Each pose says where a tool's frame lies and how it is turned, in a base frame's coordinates. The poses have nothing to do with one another.
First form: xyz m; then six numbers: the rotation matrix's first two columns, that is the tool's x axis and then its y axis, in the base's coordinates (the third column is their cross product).
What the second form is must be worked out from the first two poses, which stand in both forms.
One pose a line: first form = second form
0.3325 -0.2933 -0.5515 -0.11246 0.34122 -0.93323 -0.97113 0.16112 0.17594 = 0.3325 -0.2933 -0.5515 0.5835 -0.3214 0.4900 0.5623
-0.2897 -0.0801 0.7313 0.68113 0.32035 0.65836 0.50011 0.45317 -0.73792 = -0.2897 -0.0801 0.7313 0.7554 -0.5195 -0.3948 -0.0595
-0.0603 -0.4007 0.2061 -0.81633 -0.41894 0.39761 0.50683 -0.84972 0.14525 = -0.0603 -0.4007 0.2061 0.2449 -0.1785 -0.1231 -0.9450
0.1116 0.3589 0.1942 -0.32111 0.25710 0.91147 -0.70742 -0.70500 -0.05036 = 0.1116 0.3589 0.1942 0.3091 0.4939 -0.2280 0.7801
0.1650 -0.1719 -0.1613 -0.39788 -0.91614 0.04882 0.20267 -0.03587 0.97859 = 0.1650 -0.1719 -0.1613 0.4377 0.3309 -0.5390 -0.6391
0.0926 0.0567 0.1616 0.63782 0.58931 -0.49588 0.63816 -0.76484 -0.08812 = 0.0926 0.0567 0.1616 0.0476 0.9037 0.3396 -0.2565
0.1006 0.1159 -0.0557 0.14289 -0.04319 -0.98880 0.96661 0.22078 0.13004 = 0.1006 0.1159 -0.0557 0.5994 0.4607 0.5011 -0.4212
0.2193 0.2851 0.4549 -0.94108 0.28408 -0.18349 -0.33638 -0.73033 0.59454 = 0.2193 0.2851 0.4549 0.1669 -0.0400 0.3271 0.9293
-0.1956 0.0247 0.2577 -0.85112 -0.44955 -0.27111 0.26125 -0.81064 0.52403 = -0.1956 0.0247 0.2577 0.1908 0.1950 -0.2414 -0.9313
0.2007 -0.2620 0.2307 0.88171 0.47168 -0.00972 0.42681 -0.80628 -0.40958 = 0.2007 -0.2620 0.2307 0.2020 -0.9487 -0.2368 0.0555
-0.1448 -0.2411 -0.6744 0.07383 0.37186 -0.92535 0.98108 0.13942 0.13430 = -0.1448 -0.2411 -0.6744 0.4633 0.5677 0.5958 -0.3287
